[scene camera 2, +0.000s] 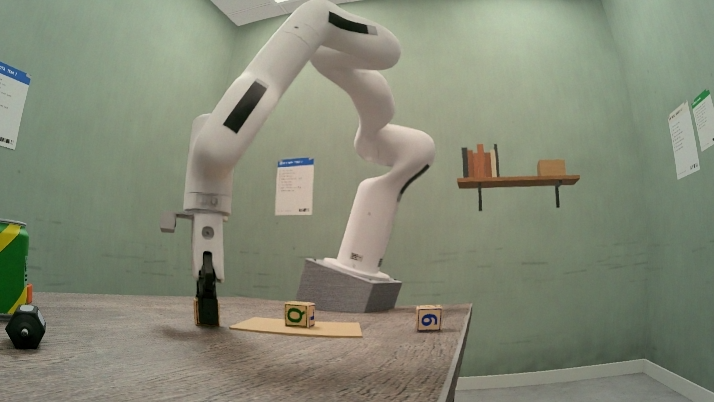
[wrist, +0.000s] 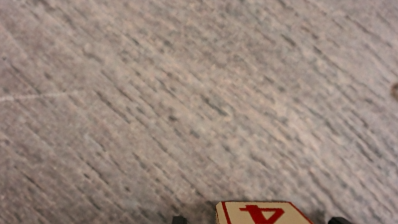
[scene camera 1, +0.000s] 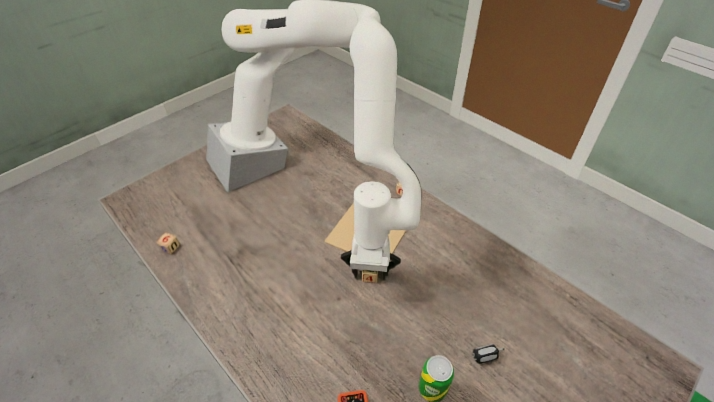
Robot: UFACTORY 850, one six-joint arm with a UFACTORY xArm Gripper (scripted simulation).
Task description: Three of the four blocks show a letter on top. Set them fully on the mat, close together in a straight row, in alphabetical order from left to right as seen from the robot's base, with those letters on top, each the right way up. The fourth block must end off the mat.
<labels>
tan mat: scene camera 2; scene camera 1; not seen in the wrist view (out of frame)
same spot on tan mat: (scene camera 1: pixel 342 235) = (scene camera 2: pixel 272 320)
</labels>
